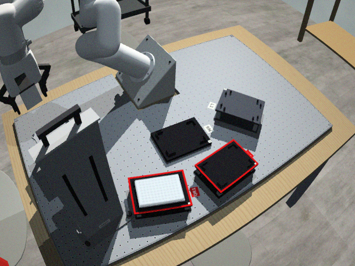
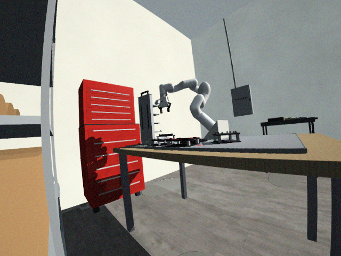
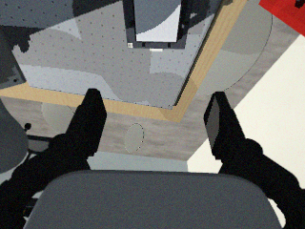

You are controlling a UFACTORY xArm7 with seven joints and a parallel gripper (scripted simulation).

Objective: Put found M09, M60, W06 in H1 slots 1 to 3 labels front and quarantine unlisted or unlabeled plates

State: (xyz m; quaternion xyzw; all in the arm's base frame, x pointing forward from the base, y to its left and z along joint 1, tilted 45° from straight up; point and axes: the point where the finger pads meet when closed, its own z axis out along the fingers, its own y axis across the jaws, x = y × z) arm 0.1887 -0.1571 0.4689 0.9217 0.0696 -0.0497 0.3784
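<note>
The dark-framed plate is 23 cm below my hand and 1 cm ahead of it. The rest, counted from my hand: handle: 27 cm ahead, 15 cm above, 4 cm to the left; plate hotel H1: 27 cm ahead, 10 cm below, 4 cm to the left; white well plate: 28 cm ahead, 25 cm below, 24 cm to the left.
</note>
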